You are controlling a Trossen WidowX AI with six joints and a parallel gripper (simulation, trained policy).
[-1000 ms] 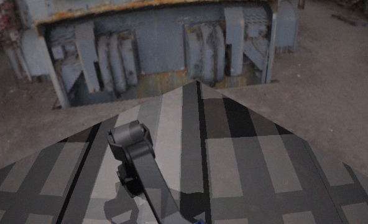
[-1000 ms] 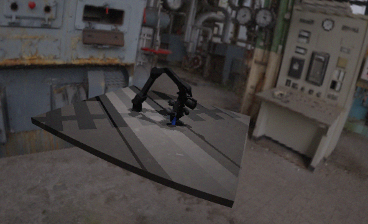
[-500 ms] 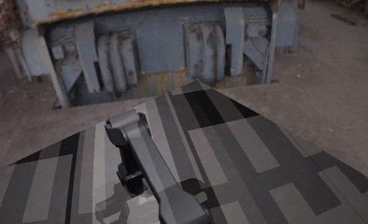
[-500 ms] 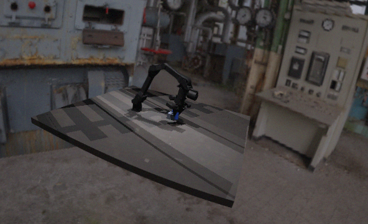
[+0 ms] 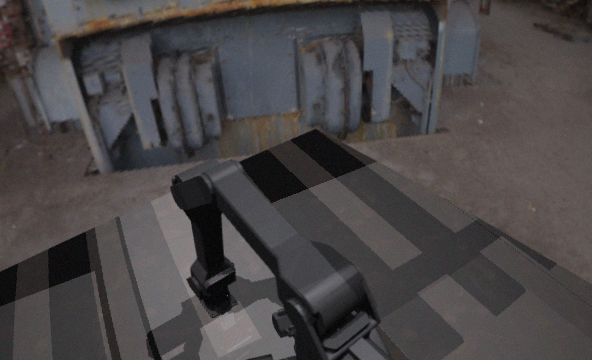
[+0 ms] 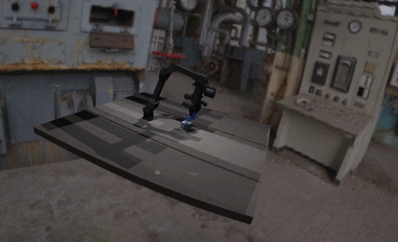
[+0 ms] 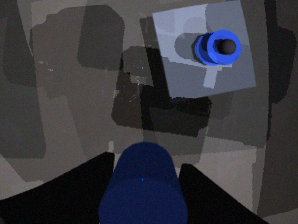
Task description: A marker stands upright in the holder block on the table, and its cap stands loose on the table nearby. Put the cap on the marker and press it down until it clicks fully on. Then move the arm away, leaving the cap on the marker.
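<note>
My gripper tip is now 4 cm past the grey holder block, 5 cm to the right of it and 9 cm above it. The rest, counted from my gripper tip: blue cap (1 cm ahead, 1 cm above).
</note>
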